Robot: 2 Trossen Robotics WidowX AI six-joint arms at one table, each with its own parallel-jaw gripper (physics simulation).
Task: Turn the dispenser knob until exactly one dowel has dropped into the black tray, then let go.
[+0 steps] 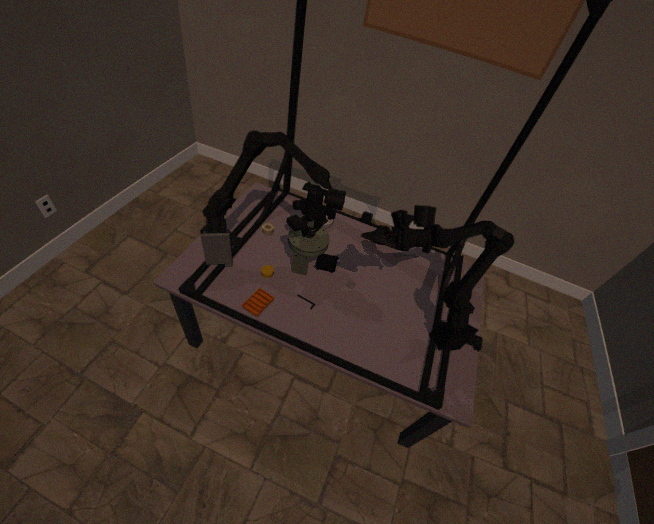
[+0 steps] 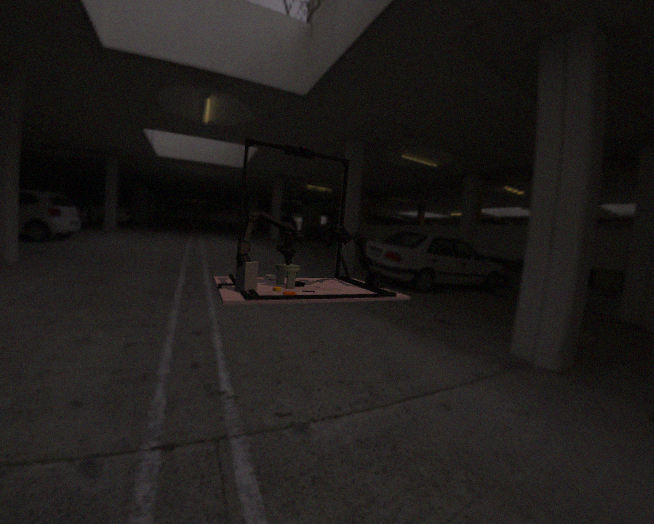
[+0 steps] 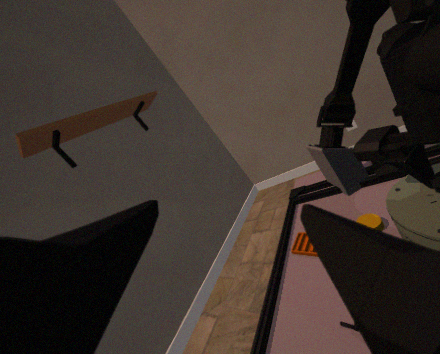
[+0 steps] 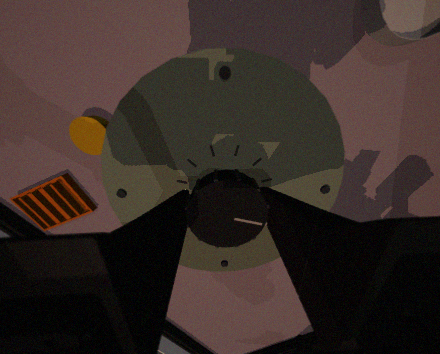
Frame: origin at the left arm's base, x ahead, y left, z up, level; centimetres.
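Seen in the pictures: left gripper, fingertip midpoint: [image 1: 367,236] [image 2: 328,235] [image 3: 230,209]; right gripper, fingertip midpoint: [image 2: 287,264] [image 4: 224,194]; left arm's base at its link origin: [image 1: 457,326] [image 2: 373,273]; right arm's base at its link origin: [image 1: 216,232] [image 2: 246,266] [image 3: 329,147].
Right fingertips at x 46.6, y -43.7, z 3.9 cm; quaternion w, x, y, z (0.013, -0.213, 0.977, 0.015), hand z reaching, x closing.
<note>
Pixels of each thing's top centre, then the offset from my right fingertips to it. Level surfaces: height alone.
- olive-green dispenser at its top centre: [image 4: 224,192] [image 1: 309,235] [image 2: 288,265] dz -0.6, dx -0.1, dy +0.1 cm
- table at its surface level: dz -15.3 cm
- small black tray at its top centre: [image 1: 326,261] dz -12.9, dx -8.4, dy +3.3 cm
- yellow disc at its top centre: [image 4: 89,136] [image 3: 368,221] [image 1: 267,269] dz -13.4, dx +16.1, dy +5.7 cm
- orange ribbed block at its top centre: [image 4: 49,206] [image 3: 310,241] [image 1: 258,300] dz -13.7, dx +20.6, dy +19.6 cm
- pale ring at its top centre: [image 1: 268,226] dz -12.8, dx +14.1, dy -18.5 cm
- black L-shaped key at its top centre: [image 1: 304,301] dz -14.7, dx +3.3, dy +20.9 cm
The olive-green dispenser [image 1: 305,249] [image 4: 225,105] [image 2: 289,274] stands at the back left of the table [image 1: 377,312]. Its black knob [image 4: 227,211], with a white pointer line aimed to the right, sits on top. My right gripper [image 1: 308,220] [image 4: 224,194] hangs over the dispenser and its fingers press both sides of the knob. The small black tray [image 1: 326,262] stands just right of the dispenser's base; its inside is too dark to read. My left gripper [image 1: 373,235] [image 3: 230,209] is open and empty, held in the air to the right of the dispenser.
A yellow disc [image 1: 267,270] [image 3: 369,221] [image 4: 86,135], an orange ribbed block [image 1: 257,302] [image 3: 303,244] [image 4: 64,200], a pale ring [image 1: 268,228] and a black L-shaped key [image 1: 306,302] lie on the table. A grey box [image 1: 217,247] [image 3: 341,168] sits at the right arm's base. A black frame [image 1: 315,348] edges the table.
</note>
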